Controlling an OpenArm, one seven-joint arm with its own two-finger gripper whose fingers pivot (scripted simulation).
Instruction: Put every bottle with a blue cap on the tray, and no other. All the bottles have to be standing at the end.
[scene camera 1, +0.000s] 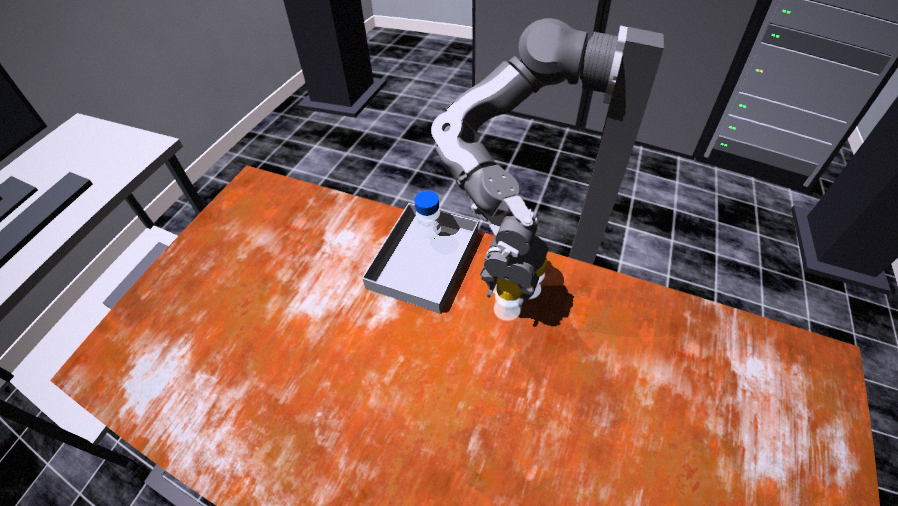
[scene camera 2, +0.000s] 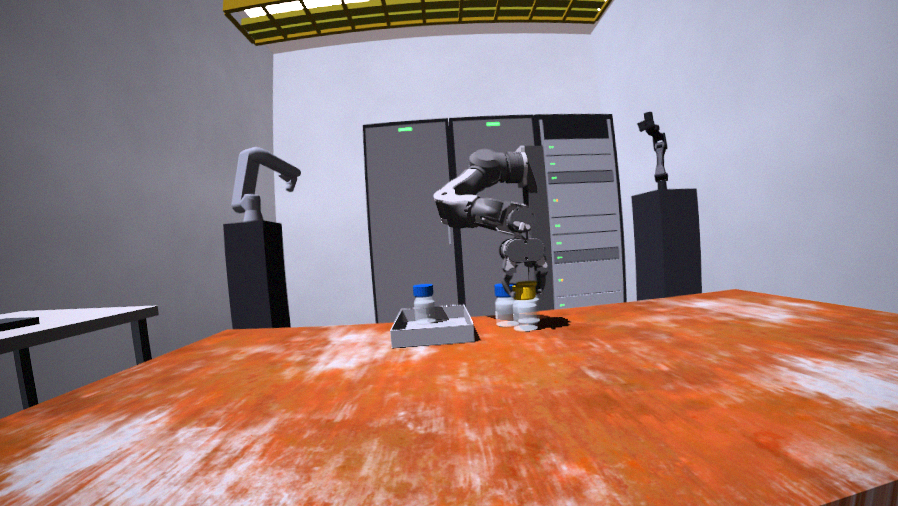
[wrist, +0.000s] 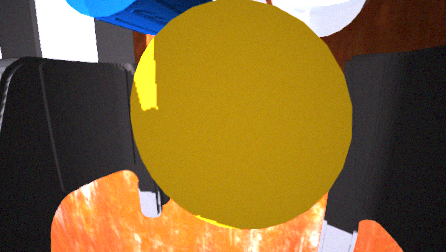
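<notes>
With scene camera 1 you get a blue-capped bottle (scene camera 1: 428, 219), a grey tray (scene camera 1: 406, 261) and my gripper (scene camera 1: 508, 291). Scene camera 2 has the tray (scene camera 2: 447, 316) and my gripper (scene camera 2: 525, 294) too, plus a grey arm post (scene camera 2: 535, 196). And in the wrist view there's my gripper (wrist: 239, 149) again.
</notes>
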